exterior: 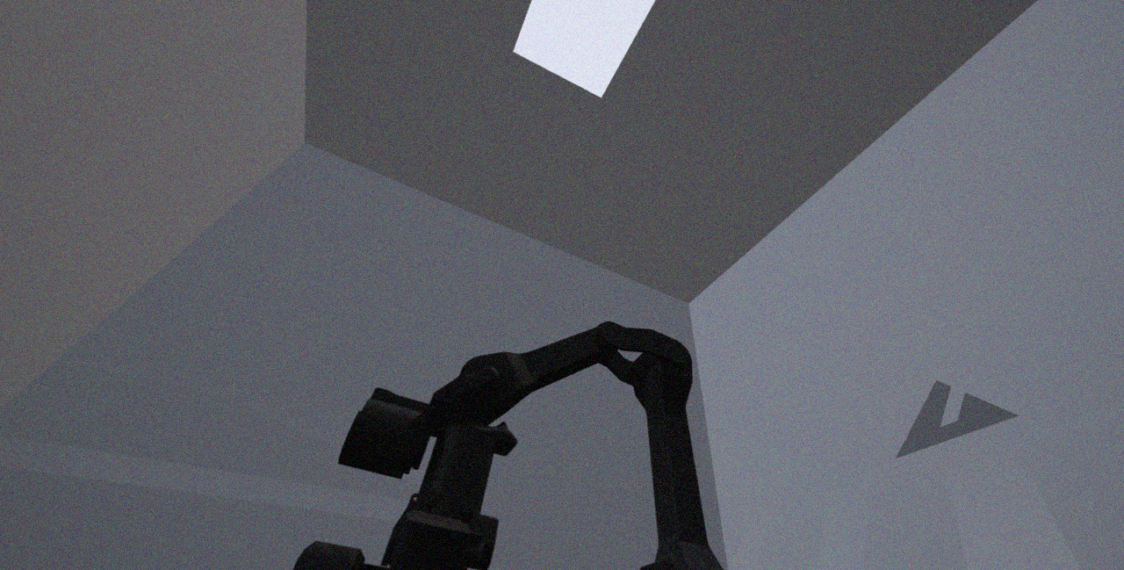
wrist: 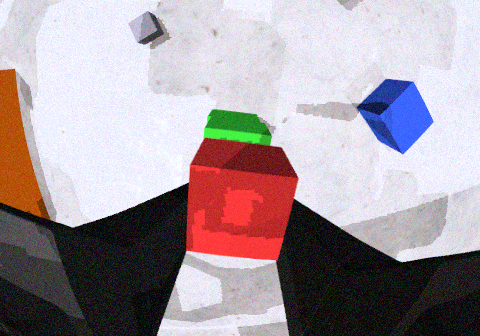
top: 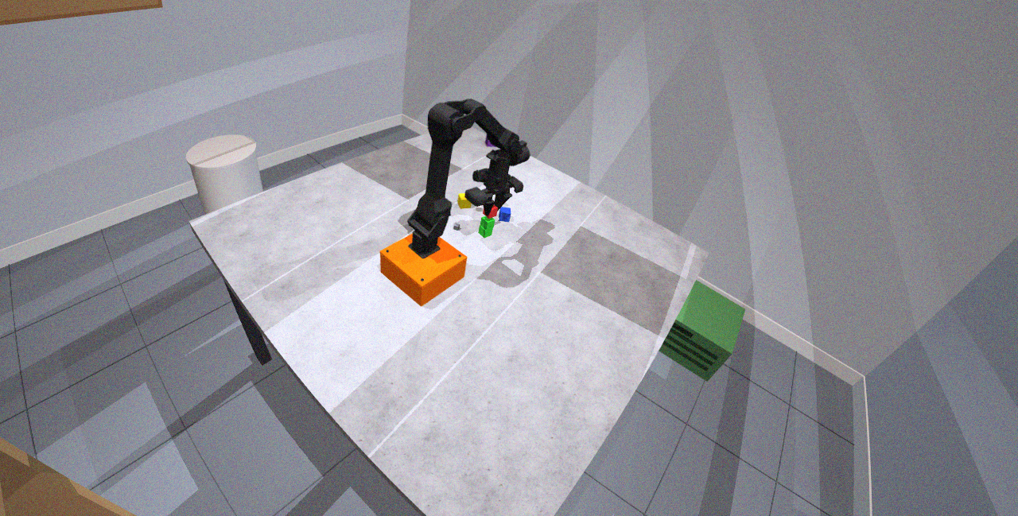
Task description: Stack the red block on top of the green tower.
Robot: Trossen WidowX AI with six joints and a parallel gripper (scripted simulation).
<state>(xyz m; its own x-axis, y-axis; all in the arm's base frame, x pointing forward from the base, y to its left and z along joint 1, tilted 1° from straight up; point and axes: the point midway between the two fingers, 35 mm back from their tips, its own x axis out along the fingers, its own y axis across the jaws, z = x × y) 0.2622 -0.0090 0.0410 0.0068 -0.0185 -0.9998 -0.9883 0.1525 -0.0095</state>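
My gripper tip is now 80 mm to the right of the small grey cube, 80 mm above it and 60 mm past it. Round my gripper tip: small white cube (110 mm to the left, 80 mm below, 80 mm ahead); then blue block (110 mm ahead, 70 mm below, 20 mm to the left); then red block (10 mm to the left, 10 mm above).
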